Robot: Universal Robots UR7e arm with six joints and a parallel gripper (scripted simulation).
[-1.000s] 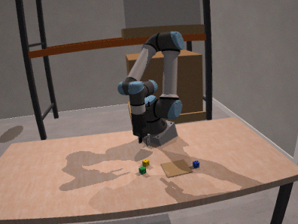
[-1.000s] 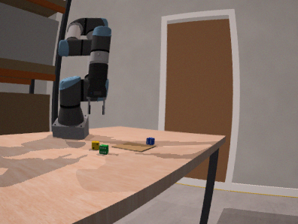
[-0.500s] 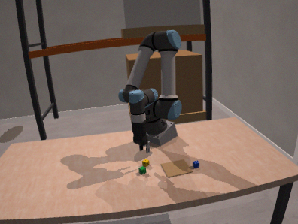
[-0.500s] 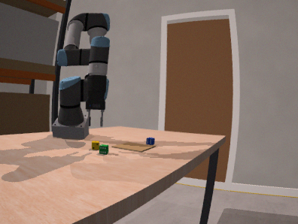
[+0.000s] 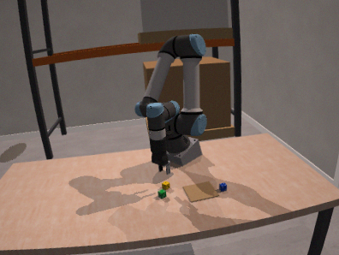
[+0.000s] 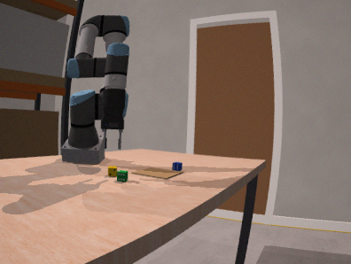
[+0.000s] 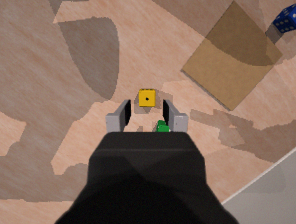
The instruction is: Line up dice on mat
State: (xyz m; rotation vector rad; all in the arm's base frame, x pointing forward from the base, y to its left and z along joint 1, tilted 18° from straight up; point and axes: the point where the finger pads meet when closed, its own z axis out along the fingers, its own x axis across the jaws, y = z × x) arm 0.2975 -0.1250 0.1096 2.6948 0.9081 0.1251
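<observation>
Now: hand 9 cm above the yellow die. The rest, counted from my hand: tan mat 15 cm to the left, 11 cm below, 9 cm ahead; then green die 9 cm below, 7 cm ahead, 3 cm to the right; then blue die 26 cm to the left, 12 cm ahead, 9 cm below.
</observation>
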